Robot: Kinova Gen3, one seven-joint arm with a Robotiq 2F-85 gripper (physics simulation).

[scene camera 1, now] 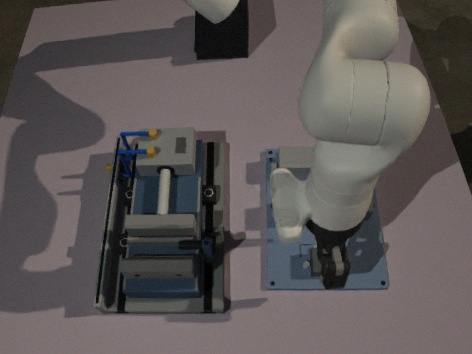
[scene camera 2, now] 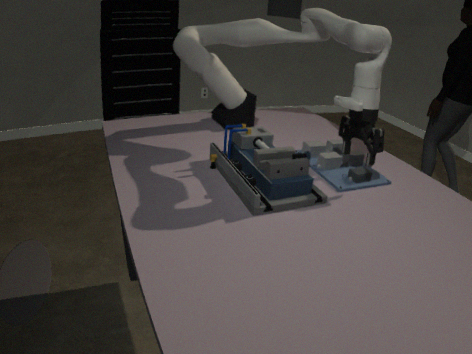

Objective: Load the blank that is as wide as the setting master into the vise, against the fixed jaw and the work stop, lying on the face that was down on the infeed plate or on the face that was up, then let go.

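Where they show: gripper, fingertip midpoint: (scene camera 1: pixel 321 250) (scene camera 2: pixel 357 159); arm's base, link origin: (scene camera 1: pixel 224 4) (scene camera 2: pixel 236 100).
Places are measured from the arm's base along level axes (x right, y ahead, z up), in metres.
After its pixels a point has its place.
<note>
My gripper (scene camera 1: pixel 334 270) (scene camera 2: pixel 359 158) @[x -0.128, y 0.526, z -0.021 m] is open and empty, just above a dark grey block (scene camera 1: pixel 316 263) @[x -0.124, y 0.536, z -0.053 m] (scene camera 2: pixel 363 174) @[x -0.140, y 0.549, z -0.055 m] near the front edge of the blue infeed plate (scene camera 1: pixel 281 272) @[x -0.072, y 0.540, z -0.078 m] (scene camera 2: pixel 340 184) @[x -0.069, y 0.543, z -0.078 m]. A light grey block (scene camera 1: pixel 292 156) @[x -0.105, y 0.351, z -0.042 m] lies at the plate's back left; another pale block (scene camera 2: pixel 330 159) @[x -0.091, y 0.459, z -0.047 m] and a darker one (scene camera 2: pixel 353 159) @[x -0.184, y 0.456, z -0.057 m] show in the scene camera 2 view. The arm hides part of the plate from above. I cannot tell which block is the setting master. The vise has a front jaw (scene camera 1: pixel 159 268) @[x 0.103, y 0.553, z 0.010 m] (scene camera 2: pixel 285 169) @[x 0.121, y 0.557, z -0.005 m], a screw-side jaw (scene camera 1: pixel 160 226) @[x 0.104, y 0.490, z 0.008 m] and a work stop (scene camera 1: pixel 207 246) @[x 0.036, y 0.524, z 0.011 m]. No block shows between the jaws.
The vise stands on a grey base (scene camera 1: pixel 165 305) @[x 0.106, y 0.588, z -0.066 m] (scene camera 2: pixel 292 204) @[x 0.115, y 0.597, z -0.073 m] left of the plate, with a raised wall (scene camera 1: pixel 106 230) @[x 0.199, y 0.475, z -0.037 m] on its far left. Blue bent rods (scene camera 1: pixel 136 152) @[x 0.145, y 0.370, z 0.022 m] with yellow ends rise by the vise's grey rear housing (scene camera 1: pixel 172 160) @[x 0.090, y 0.380, z 0.010 m]. The black robot mount (scene camera 1: pixel 221 35) @[x 0.009, y 0.071, z -0.021 m] is at the back.
</note>
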